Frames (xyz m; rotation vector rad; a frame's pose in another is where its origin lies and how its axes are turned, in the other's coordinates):
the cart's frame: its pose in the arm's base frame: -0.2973 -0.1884 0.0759 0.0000 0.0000 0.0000
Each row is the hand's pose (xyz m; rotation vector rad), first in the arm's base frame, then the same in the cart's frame.
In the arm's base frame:
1: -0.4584 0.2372 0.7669 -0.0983 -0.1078 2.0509
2: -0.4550 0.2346 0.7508 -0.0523 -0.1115 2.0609
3: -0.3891 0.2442 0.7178 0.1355 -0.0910 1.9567
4: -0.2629 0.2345 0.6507 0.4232 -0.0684 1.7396
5: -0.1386 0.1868 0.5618 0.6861 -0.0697 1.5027
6: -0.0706 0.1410 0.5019 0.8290 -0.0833 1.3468
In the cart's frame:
1: -0.1611 0.4256 0.6910 -0.0983 -0.1078 2.0509
2: -0.1577 0.4230 0.6749 -0.0523 -0.1115 2.0609
3: -0.0918 0.4326 0.6419 0.1355 -0.0910 1.9567
4: 0.0344 0.4229 0.5748 0.4232 -0.0684 1.7396
5: 0.1587 0.3752 0.4859 0.6861 -0.0697 1.5027
6: 0.2267 0.3294 0.4260 0.8290 -0.0833 1.3468

